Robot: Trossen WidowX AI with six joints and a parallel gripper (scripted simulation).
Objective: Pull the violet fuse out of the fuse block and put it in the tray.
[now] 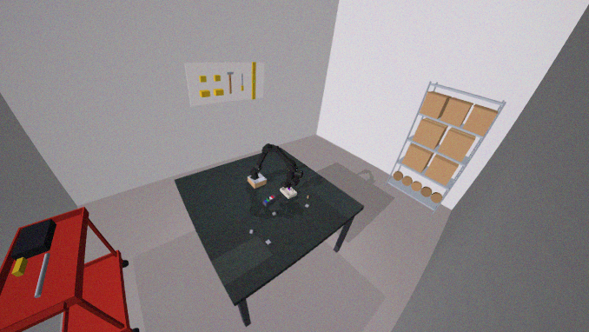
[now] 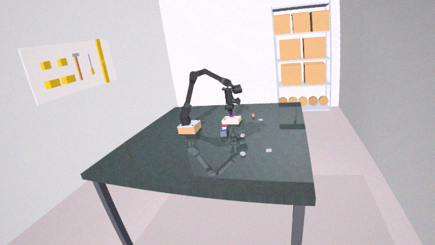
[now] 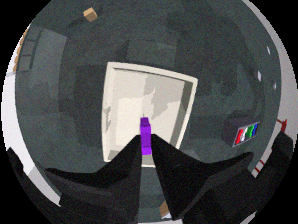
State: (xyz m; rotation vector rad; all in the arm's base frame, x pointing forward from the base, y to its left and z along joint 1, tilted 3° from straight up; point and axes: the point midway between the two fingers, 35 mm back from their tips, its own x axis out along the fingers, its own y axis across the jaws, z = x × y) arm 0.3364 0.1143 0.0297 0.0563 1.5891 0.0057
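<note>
Now: gripper tip 1 cm above the violet fuse. Also, from my gripper tip: tray (6 cm below).
</note>
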